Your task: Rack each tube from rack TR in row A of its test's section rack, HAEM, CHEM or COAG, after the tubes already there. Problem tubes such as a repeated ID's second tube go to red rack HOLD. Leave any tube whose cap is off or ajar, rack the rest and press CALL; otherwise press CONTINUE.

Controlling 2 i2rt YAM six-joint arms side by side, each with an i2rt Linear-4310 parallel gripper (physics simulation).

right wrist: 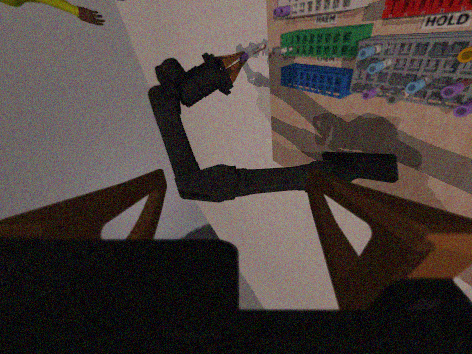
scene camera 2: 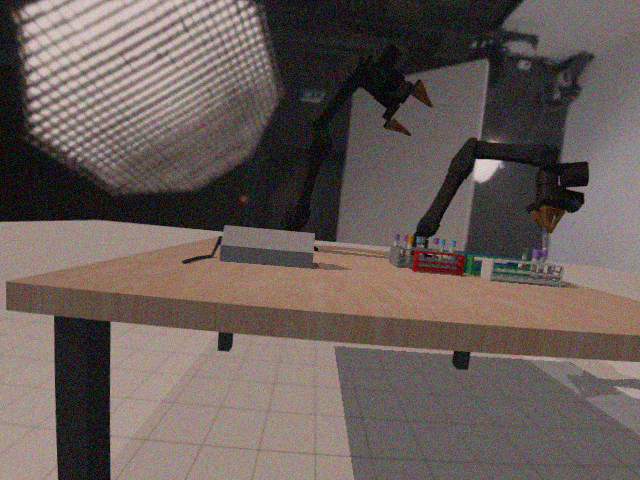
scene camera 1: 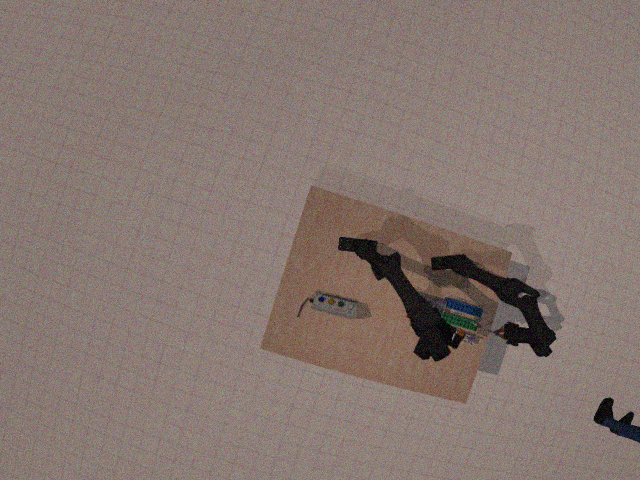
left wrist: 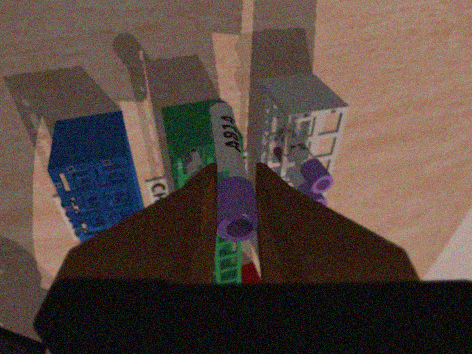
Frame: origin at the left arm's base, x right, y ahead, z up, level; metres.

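Seen in the pictures: left gripper, between the fingertips: (right wrist: 245, 55) (scene camera 2: 547, 233) (scene camera 1: 496, 333) (left wrist: 236, 177); right gripper, between the fingertips: (right wrist: 236, 177) (scene camera 2: 421, 121) (scene camera 1: 452, 329); left arm's base, origin of its link: (right wrist: 355, 164) (scene camera 1: 448, 262); right arm's base, origin of its link: (scene camera 1: 357, 245).
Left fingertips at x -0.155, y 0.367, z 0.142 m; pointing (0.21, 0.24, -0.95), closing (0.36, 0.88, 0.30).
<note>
Offsets run from my left fingertips to a thing's top centre. "*": to the spot under its first point.
My left gripper (scene camera 1: 498, 331) (scene camera 2: 550, 230) (left wrist: 236, 177) (right wrist: 245, 55) is shut on a purple-capped tube @(dx +0.008, dy +0.000, dz +0.020 m) (left wrist: 236, 200) (scene camera 2: 544, 240) marked A814, held above the racks. In the left wrist view its lower end overlaps the green CHEM rack (left wrist: 187, 122) (right wrist: 367, 36); its height is unclear. Purple-capped tubes @(dx +0.093, dy +0.045, dz -0.048 m) (left wrist: 316, 175) stand in the pale HAEM rack @(dx +0.156, dy +0.029, dz -0.085 m) (left wrist: 307, 92) (scene camera 2: 486, 268). A grey-capped tube @(dx +0.054, dy -0.025, dz -0.048 m) (right wrist: 286, 51) is in the green rack. The blue rack @(dx +0.105, dy -0.118, dz -0.085 m) (left wrist: 90, 137) (right wrist: 300, 75) lies beside it. Grey rack TR @(* dx +0.226, dy -0.142, dz -0.091 m) (right wrist: 356, 75) holds blue-, purple-, yellow- and grey-capped tubes. My right gripper (scene camera 2: 420, 119) is open, high up, empty.
Red rack HOLD (scene camera 2: 438, 253) (right wrist: 425, 7) stands near TR. A button box @(dx +0.799, dy -0.204, dz -0.058 m) (scene camera 1: 336, 304) (scene camera 2: 267, 254) with a cable stands at the left of the table. A person's yellow sleeve (right wrist: 62, 6) and hand show beyond the left arm; legs (scene camera 1: 620, 427) show at scene camera 1's right edge.
</note>
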